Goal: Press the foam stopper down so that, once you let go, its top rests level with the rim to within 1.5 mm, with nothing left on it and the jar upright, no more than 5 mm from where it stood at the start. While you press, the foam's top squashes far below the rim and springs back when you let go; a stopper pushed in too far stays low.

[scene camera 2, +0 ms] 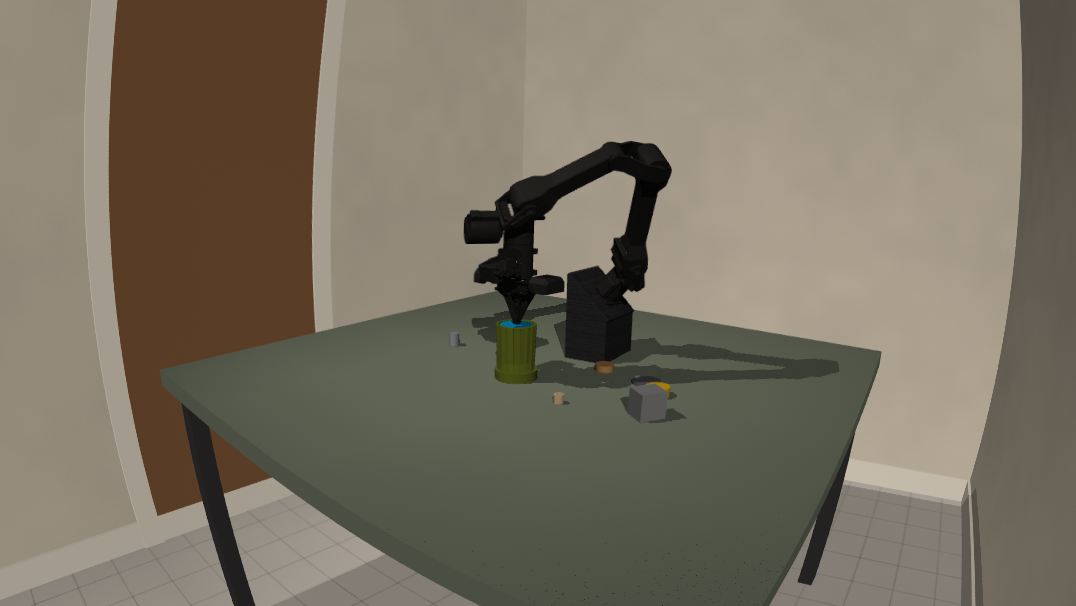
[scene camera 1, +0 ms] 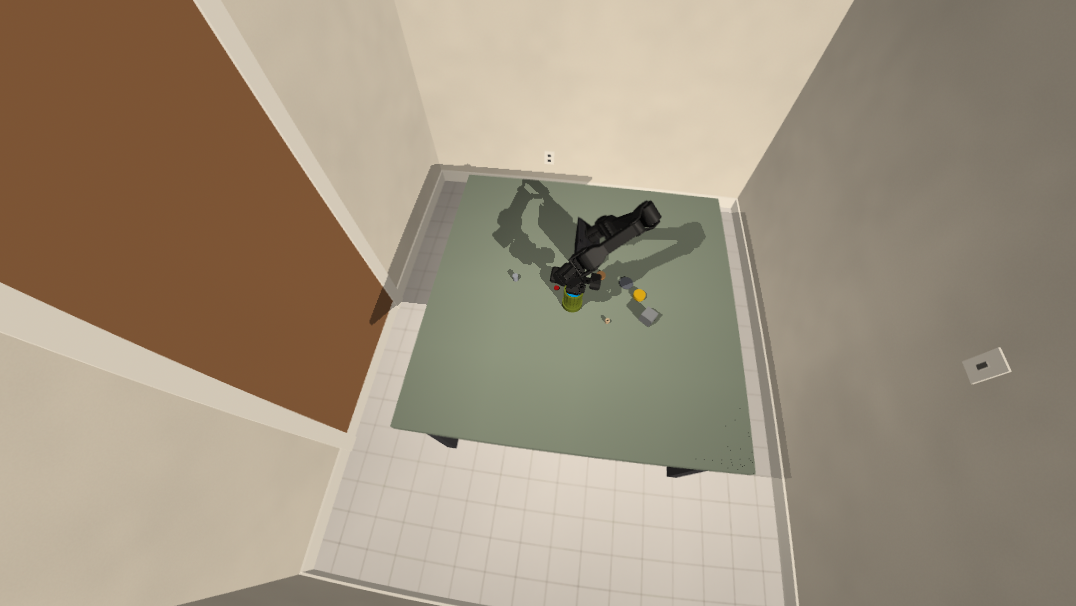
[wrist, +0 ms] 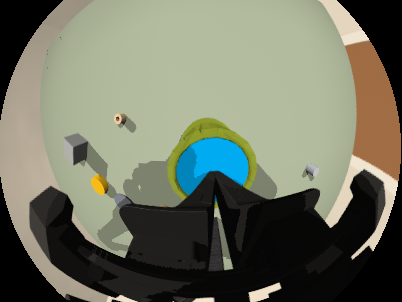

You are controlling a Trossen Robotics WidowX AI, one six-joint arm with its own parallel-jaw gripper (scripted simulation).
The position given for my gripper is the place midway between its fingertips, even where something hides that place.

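Note:
There is a grey cube (scene camera 2: 648,402) that I can see, and a blue foam stopper (wrist: 207,154) too. As for my own gripper (scene camera 2: 516,324), it is visible to me, and the wrist view (wrist: 213,175) shows that gripper as well.

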